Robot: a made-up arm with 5 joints.
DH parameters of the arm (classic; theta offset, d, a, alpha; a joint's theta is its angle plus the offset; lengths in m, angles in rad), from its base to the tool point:
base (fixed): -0.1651 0 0.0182 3.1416
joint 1: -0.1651 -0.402 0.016 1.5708
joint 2: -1.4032 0 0.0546 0
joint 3: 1.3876 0 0.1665 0
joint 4: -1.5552 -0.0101 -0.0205 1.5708
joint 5: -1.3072 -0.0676 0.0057 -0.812
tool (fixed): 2.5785 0.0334 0 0
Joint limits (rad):
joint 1: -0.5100..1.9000
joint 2: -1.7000..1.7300
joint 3: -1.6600..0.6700
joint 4: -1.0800..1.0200
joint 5: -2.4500..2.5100
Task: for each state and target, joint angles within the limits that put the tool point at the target. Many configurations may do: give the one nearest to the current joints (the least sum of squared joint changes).
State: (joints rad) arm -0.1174 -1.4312 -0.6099 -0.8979 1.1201
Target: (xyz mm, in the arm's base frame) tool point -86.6 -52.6 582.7
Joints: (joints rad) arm -0.5092 -1.7000 -0.0675 -1.0800 0.7611
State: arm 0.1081 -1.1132 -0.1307 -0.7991 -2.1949
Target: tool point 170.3 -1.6 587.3
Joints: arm -0.2101 -0.9007 0.2192 -0.7139 -2.2208
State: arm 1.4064 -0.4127 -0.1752 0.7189 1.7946
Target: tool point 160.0 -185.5 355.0
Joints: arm 0.9711 0.4380 -0.1408 0.2711 1.7464
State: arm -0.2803 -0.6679 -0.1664 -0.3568 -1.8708
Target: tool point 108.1 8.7 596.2
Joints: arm -0.5037 -1.2732 0.1299 0.2317 -1.9781
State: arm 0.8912 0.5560 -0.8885 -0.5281 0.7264
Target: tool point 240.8 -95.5 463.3
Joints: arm 0.4121 0.4588 -0.3354 -1.0317 0.5935
